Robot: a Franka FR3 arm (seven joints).
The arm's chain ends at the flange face. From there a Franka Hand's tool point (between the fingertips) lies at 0.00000 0.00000 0.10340 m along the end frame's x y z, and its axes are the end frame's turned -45 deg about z.
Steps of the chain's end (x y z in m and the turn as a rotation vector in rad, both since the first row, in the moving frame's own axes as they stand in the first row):
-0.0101, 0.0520, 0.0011, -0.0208, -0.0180, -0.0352
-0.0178, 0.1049, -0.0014, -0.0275, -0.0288, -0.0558
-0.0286, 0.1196, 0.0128, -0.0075, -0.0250, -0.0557
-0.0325, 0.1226, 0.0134, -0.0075, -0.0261, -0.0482
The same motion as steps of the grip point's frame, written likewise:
-0.0467, 0.0299, 0.0011, -0.0020, -0.0274, -0.0352
-0.0909, 0.0616, -0.0015, 0.0009, -0.0398, -0.0558
-0.1072, 0.0631, 0.0128, 0.0124, -0.0230, -0.0557
-0.1122, 0.0624, 0.0134, 0.0132, -0.0238, -0.0482

